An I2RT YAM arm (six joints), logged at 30 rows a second.
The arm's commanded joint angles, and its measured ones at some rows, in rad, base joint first. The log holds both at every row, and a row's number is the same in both.
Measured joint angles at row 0:
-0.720, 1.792, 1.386, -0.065, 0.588, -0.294
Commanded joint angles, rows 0 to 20:
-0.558, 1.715, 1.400, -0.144, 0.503, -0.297
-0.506, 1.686, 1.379, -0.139, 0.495, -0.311
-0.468, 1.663, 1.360, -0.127, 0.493, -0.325
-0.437, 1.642, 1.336, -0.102, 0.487, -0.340
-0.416, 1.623, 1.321, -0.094, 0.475, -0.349
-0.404, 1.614, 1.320, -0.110, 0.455, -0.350
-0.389, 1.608, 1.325, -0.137, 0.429, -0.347
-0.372, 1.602, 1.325, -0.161, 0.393, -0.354
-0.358, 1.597, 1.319, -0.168, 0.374, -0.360
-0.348, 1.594, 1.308, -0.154, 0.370, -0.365
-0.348, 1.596, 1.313, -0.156, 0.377, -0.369
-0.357, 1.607, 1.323, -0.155, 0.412, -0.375
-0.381, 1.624, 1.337, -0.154, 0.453, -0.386
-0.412, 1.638, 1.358, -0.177, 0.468, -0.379
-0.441, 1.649, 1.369, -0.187, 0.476, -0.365
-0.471, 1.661, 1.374, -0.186, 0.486, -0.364
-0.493, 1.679, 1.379, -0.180, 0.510, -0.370
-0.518, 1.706, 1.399, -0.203, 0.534, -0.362
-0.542, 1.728, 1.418, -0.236, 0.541, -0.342
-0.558, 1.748, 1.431, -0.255, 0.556, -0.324
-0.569, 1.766, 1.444, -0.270, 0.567, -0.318
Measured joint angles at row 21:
-0.534, 1.728, 1.395, -0.209, 0.523, -0.337
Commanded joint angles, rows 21 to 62:
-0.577, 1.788, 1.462, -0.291, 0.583, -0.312
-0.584, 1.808, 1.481, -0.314, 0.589, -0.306
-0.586, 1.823, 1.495, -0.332, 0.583, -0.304
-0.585, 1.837, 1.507, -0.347, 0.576, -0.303
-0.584, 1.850, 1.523, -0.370, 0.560, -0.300
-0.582, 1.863, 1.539, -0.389, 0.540, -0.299
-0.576, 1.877, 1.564, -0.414, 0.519, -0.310
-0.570, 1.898, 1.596, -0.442, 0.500, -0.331
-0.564, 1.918, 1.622, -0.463, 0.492, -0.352
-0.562, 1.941, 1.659, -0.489, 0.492, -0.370
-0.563, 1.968, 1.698, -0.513, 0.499, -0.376
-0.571, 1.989, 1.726, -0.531, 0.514, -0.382
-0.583, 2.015, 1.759, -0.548, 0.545, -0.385
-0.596, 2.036, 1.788, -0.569, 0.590, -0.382
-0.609, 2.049, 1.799, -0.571, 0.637, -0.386
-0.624, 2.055, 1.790, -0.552, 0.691, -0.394
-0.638, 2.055, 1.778, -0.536, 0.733, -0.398
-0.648, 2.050, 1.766, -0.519, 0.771, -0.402
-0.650, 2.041, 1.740, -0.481, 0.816, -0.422
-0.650, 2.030, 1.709, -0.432, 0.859, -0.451
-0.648, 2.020, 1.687, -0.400, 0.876, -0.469
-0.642, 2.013, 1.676, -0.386, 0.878, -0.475
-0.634, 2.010, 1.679, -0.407, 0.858, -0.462
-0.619, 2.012, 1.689, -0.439, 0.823, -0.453
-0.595, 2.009, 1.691, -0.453, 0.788, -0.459
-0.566, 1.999, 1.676, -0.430, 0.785, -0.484
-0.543, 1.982, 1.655, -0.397, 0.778, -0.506
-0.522, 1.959, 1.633, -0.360, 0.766, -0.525
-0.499, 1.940, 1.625, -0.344, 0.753, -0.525
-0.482, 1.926, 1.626, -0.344, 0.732, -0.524
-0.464, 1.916, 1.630, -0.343, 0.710, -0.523
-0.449, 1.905, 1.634, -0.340, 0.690, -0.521
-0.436, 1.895, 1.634, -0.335, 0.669, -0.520
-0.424, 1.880, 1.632, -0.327, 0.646, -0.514
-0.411, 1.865, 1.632, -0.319, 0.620, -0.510
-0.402, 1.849, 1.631, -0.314, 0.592, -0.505
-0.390, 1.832, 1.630, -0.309, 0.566, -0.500
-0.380, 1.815, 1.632, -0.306, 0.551, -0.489
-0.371, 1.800, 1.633, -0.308, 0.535, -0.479
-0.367, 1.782, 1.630, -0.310, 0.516, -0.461
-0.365, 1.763, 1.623, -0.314, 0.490, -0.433
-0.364, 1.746, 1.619, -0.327, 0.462, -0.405
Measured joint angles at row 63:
-0.392, 1.810, 1.625, -0.364, 0.599, -0.458
